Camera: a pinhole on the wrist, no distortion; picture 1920 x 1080 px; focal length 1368.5 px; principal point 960.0 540.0 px. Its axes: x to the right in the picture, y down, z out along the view. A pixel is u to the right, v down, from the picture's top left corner.
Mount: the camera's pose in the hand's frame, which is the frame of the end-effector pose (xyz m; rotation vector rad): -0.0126 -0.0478 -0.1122 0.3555 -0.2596 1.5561
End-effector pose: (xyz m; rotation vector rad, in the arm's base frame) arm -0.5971 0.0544 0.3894 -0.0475 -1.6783 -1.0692
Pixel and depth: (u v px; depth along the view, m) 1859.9 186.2 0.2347
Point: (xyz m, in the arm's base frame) -0.7394 0.1345 0.4428
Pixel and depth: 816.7 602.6 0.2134
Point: -0.7288 0.0204 0.2895
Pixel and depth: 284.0 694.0 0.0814
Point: -0.6114 -0.0409 0.3046
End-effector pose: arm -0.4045 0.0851 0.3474 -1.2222 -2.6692 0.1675
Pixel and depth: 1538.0 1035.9 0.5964
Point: -0.4417 -0.1006 -0.2017
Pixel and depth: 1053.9 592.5 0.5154
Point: -0.6462 -0.0609 0.0188
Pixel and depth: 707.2 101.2 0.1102
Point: -0.4979 0.0374 0.3912
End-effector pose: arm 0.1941 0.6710 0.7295 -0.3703 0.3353 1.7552
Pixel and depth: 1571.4 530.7 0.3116
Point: 0.2142 0.7823 0.9316
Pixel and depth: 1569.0 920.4 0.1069
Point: 0.2449 0.6516 0.7491
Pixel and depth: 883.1 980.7 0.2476
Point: 0.3549 0.6838 0.8629
